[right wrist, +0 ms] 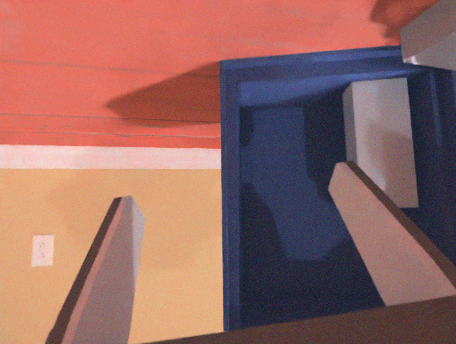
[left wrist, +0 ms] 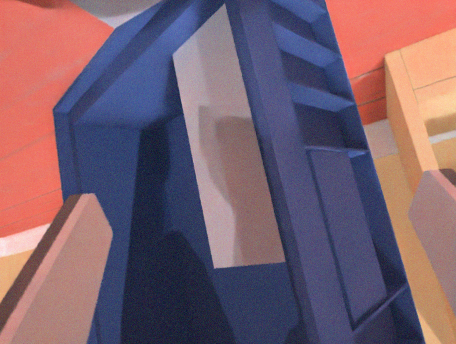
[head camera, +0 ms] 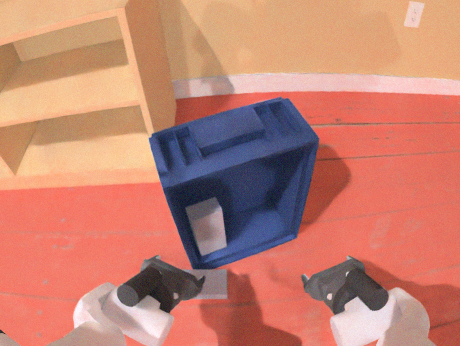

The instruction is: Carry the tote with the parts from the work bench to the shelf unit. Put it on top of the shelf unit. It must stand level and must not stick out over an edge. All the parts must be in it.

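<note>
A tan wooden shelf unit [head camera: 83, 117] is visible to me, and so is a blue tote [head camera: 257, 160]. The same camera gives me my left gripper [head camera: 180, 269] and my right gripper [head camera: 326, 268]. In the left wrist view I find my left gripper [left wrist: 257, 202] again, together with the tote [left wrist: 120, 131]. As for the right wrist view, it shows me my right gripper [right wrist: 234, 191], and the blue tote [right wrist: 287, 255] is there as well.
</note>
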